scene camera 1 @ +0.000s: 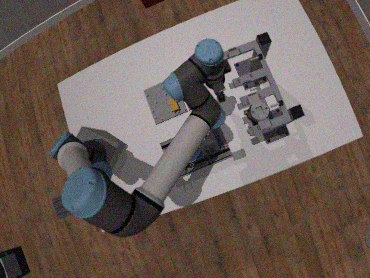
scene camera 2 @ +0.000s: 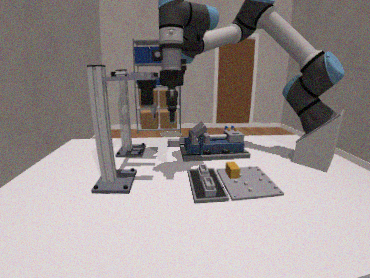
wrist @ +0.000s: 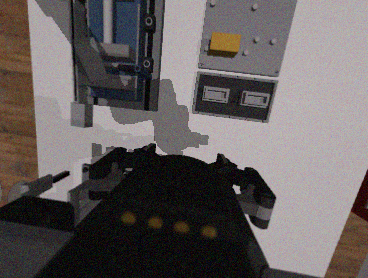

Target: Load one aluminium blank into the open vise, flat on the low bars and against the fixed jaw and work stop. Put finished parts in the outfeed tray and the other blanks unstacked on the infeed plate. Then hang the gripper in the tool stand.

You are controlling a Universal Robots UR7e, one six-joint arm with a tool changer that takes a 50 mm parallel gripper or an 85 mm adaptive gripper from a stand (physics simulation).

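Frame: origin at the arm's base, x left, y back, z up, level; centimetres.
Seen in the pictures: hand, its tool point: [scene camera 2: 171, 64]; arm's base, origin of its link: [scene camera 2: 321, 124].
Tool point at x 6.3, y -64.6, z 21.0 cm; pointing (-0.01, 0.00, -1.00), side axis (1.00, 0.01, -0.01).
Note:
Offsets run from my tool point to a thing's top centre. "spot": to the spot under its first point.
My gripper [scene camera 1: 221, 95] [scene camera 2: 172, 121] [wrist: 186, 154] is open and empty, high above the table between the tool stand [scene camera 1: 264, 42] [scene camera 2: 101, 125] and the vise @(dx -19.6, dy +19.0, dz -27.7 cm) [scene camera 2: 215, 146] [wrist: 125, 25]. A grey block @(dx -19.9, dy +12.3, dz -22.8 cm) [scene camera 2: 198, 131] sits tilted on the vise; its seating is unclear in shadow. Two grey pocketed parts @(spot: dx +16.0, dy +10.3, dz -34.1 cm) [scene camera 2: 209, 187] @(spot: dx +4.4, dy +10.5, dz -34.9 cm) [wrist: 215, 94] lie apart in the dark outfeed tray [scene camera 2: 210, 199] [wrist: 236, 101]. A yellow block @(dx +4.2, dy +21.0, dz -33.2 cm) [scene camera 1: 174, 104] [scene camera 2: 232, 170] [wrist: 224, 43] sits on the grey infeed plate @(dx +8.6, dy +25.1, dz -36.8 cm) [scene camera 1: 156, 104] [scene camera 2: 256, 188] [wrist: 230, 15]. The arm hides the outfeed tray in scene camera 1.
A second gripper [scene camera 2: 146, 92] hangs from the stand's arm, close beside mine in scene camera 2. A small grey block @(dx -28.9, dy +0.6, dz -34.4 cm) [scene camera 1: 239, 154] [wrist: 81, 114] is at the vise's end. The stand's other post @(spot: dx -20.0, dy -20.6, dz -19.7 cm) [scene camera 2: 125, 115] stands farther back. The robot's slanted base [scene camera 2: 320, 142] is at the right.

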